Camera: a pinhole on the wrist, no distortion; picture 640 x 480 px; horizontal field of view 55.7 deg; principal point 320.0 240.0 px. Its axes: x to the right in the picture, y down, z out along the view. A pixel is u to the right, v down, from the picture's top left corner.
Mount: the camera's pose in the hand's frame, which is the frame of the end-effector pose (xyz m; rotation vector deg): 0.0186 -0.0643 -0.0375 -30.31 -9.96 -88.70
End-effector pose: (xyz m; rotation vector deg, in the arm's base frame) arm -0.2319 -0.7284 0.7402 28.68 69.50 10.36
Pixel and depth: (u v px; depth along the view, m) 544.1 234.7 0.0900
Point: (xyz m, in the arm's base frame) -0.1736 -0.7773 0.6959
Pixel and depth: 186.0 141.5 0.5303
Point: 0.1866 -0.5774 0.9286
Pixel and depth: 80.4 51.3 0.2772
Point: -0.0505 -0.6408 0.8663
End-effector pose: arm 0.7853 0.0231 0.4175 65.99 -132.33 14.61
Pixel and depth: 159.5 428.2 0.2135
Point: 0.6223 -0.0625 0.3995
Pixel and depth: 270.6 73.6 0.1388
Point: 0.7402 -0.0145 0.3512
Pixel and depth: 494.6 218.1 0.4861
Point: 0.5422 -0.2213 0.1022
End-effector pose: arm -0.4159 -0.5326 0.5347 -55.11 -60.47 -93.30
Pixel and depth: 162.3 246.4 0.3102
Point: -0.2791 -0.3971 0.7079
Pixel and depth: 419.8 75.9 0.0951
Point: -0.4476 -0.4754 0.5598
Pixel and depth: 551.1 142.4 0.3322
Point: -0.4214 -0.2383 0.6715
